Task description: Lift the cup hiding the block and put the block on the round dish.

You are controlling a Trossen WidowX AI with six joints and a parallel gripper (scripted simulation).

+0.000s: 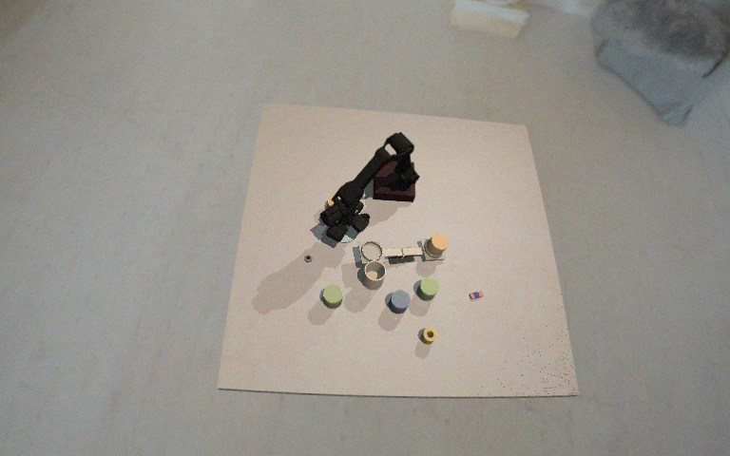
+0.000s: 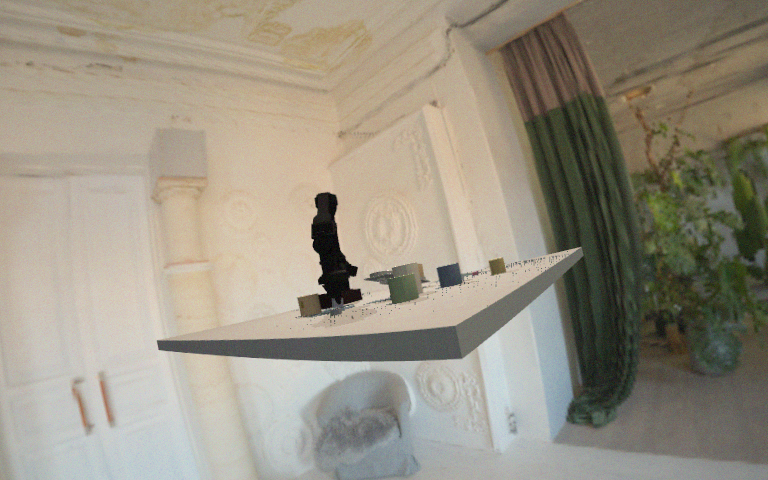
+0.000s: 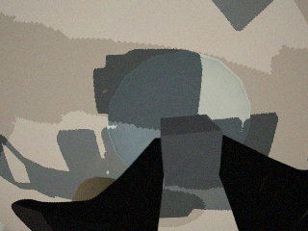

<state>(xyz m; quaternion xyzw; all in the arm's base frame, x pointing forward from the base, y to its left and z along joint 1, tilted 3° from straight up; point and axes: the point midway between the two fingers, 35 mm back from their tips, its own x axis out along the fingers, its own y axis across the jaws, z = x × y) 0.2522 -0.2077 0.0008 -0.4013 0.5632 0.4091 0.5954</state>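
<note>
My gripper tip is now 1 cm above the pale round dish. Round my gripper tip: blue-grey cylinder 27 cm ahead, 24 cm to the left, 2 cm above; then beige cup 18 cm ahead, 14 cm to the left, 2 cm above; then dark nut 15 cm ahead, 11 cm to the right, 1 cm below.
</note>
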